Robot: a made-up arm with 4 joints. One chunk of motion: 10 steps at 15 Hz.
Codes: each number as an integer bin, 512 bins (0 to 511) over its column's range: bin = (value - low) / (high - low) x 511, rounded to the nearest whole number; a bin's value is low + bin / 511 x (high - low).
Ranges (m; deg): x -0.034..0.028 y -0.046..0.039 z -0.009..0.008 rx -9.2..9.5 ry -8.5..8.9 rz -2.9..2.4
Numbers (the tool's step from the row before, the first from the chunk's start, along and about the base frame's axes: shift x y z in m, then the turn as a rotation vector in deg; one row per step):
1: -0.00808 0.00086 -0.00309 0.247 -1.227 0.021
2: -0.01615 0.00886 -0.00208 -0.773 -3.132 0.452
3: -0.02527 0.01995 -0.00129 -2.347 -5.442 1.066
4: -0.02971 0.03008 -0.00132 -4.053 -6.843 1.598
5: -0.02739 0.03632 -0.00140 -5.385 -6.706 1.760
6: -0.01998 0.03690 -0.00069 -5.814 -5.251 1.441
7: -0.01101 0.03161 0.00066 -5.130 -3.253 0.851
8: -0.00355 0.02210 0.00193 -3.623 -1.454 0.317
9: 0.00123 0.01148 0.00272 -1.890 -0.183 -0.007
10: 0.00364 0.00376 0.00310 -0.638 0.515 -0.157
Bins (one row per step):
1: 214 282 178 258 214 282
2: 147 330 208 230 158 323
3: 72 396 232 187 90 382
4: 35 457 231 141 49 434
5: 54 495 228 104 53 449
6: 116 498 250 93 95 419
7: 189 467 290 111 154 362
8: 251 409 329 152 207 310
9: 290 346 352 200 244 279
10: 310 299 364 234 265 264

